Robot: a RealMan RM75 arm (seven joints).
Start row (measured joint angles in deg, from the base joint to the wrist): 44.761, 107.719, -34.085, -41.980, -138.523, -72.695, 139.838
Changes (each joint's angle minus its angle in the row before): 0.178, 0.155, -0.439, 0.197, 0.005, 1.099, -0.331; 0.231, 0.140, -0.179, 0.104, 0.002, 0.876, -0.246; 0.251, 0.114, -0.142, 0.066, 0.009, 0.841, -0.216; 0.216, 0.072, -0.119, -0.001, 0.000, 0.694, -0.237; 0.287, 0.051, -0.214, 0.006, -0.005, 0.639, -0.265; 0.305, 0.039, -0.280, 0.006, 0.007, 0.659, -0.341; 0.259, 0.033, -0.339, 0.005, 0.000, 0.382, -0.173; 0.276, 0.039, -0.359, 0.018, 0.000, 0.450, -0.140; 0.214, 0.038, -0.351, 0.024, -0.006, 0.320, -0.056; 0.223, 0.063, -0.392, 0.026, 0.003, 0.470, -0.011; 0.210, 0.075, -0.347, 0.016, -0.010, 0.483, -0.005; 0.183, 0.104, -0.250, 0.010, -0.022, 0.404, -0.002; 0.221, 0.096, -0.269, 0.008, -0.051, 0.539, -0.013; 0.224, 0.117, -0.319, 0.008, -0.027, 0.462, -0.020; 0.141, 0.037, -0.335, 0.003, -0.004, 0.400, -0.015; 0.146, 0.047, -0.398, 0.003, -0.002, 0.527, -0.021; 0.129, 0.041, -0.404, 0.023, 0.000, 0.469, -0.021; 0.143, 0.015, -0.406, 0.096, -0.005, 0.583, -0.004; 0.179, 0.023, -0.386, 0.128, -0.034, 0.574, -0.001; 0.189, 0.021, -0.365, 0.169, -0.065, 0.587, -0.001
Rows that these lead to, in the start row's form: 44.939, 107.874, -34.524, -41.783, -138.518, -71.596, 139.507; 45.170, 108.014, -34.703, -41.679, -138.516, -70.720, 139.261; 45.421, 108.128, -34.845, -41.613, -138.507, -69.879, 139.045; 45.637, 108.200, -34.964, -41.614, -138.507, -69.185, 138.808; 45.924, 108.251, -35.178, -41.608, -138.512, -68.546, 138.543; 46.229, 108.290, -35.458, -41.602, -138.505, -67.887, 138.202; 46.488, 108.323, -35.797, -41.597, -138.505, -67.505, 138.029; 46.764, 108.362, -36.156, -41.579, -138.505, -67.055, 137.889; 46.978, 108.400, -36.507, -41.555, -138.511, -66.735, 137.833; 47.201, 108.463, -36.899, -41.529, -138.508, -66.265, 137.822; 47.411, 108.538, -37.246, -41.513, -138.518, -65.782, 137.817; 47.594, 108.642, -37.496, -41.503, -138.540, -65.378, 137.815; 47.815, 108.738, -37.765, -41.495, -138.591, -64.839, 137.802; 48.039, 108.855, -38.084, -41.487, -138.618, -64.377, 137.782; 48.180, 108.892, -38.419, -41.484, -138.622, -63.977, 137.767; 48.326, 108.939, -38.817, -41.481, -138.624, -63.450, 137.746; 48.455, 108.980, -39.221, -41.458, -138.624, -62.981, 137.725; 48.598, 108.995, -39.627, -41.362, -138.629, -62.398, 137.721; 48.777, 109.018, -40.013, -41.234, -138.663, -61.824, 137.720; 48.966, 109.039, -40.378, -41.065, -138.728, -61.237, 137.719
